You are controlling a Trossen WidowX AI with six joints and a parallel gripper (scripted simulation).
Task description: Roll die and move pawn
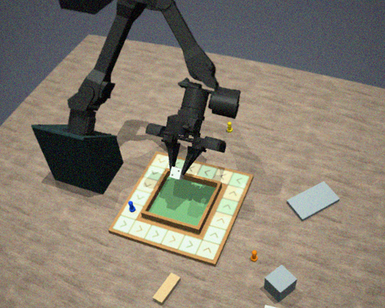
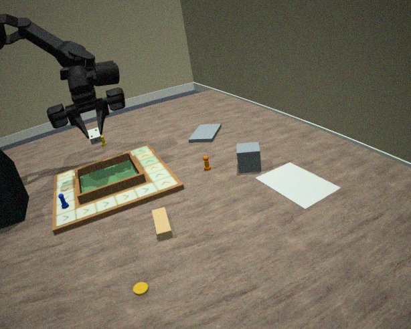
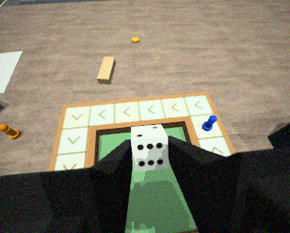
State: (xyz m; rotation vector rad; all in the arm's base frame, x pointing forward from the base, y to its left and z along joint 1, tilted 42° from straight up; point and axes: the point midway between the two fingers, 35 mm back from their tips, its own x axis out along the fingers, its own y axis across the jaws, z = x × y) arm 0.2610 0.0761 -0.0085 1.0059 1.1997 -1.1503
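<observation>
Right now the die is right at my gripper tip. From my gripper tip the other things lie so: blue pawn (10 cm behind, 8 cm to the right, 10 cm below); then dice tray (12 cm below); then orange pawn (23 cm ahead, 6 cm to the right, 11 cm below).
</observation>
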